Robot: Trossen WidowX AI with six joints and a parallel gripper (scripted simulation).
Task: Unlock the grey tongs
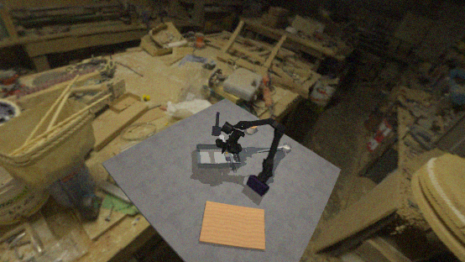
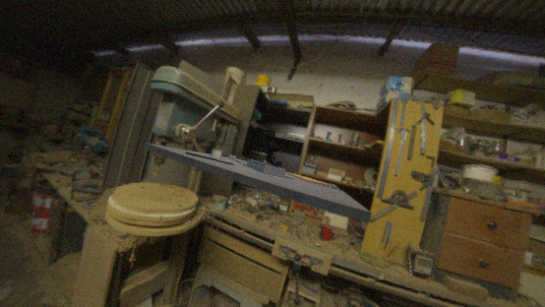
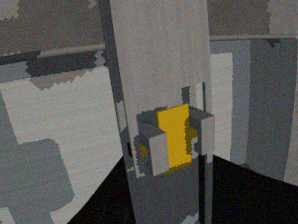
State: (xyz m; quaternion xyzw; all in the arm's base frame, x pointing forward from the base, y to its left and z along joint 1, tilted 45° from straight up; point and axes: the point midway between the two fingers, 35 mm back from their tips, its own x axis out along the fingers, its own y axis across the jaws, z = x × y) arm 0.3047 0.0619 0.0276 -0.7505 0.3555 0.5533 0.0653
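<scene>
The yellow lock piece lies 3 cm behind my gripper tip, 1 cm to the left of it and 4 cm above it. Round my gripper tip: grey roasting tin: 5 cm ahead, 1 cm to the right, 7 cm below; then black brush-like tool: 30 cm ahead, 29 cm to the right, 10 cm below; then wooden board: 35 cm behind, 30 cm to the left, 9 cm below.
</scene>
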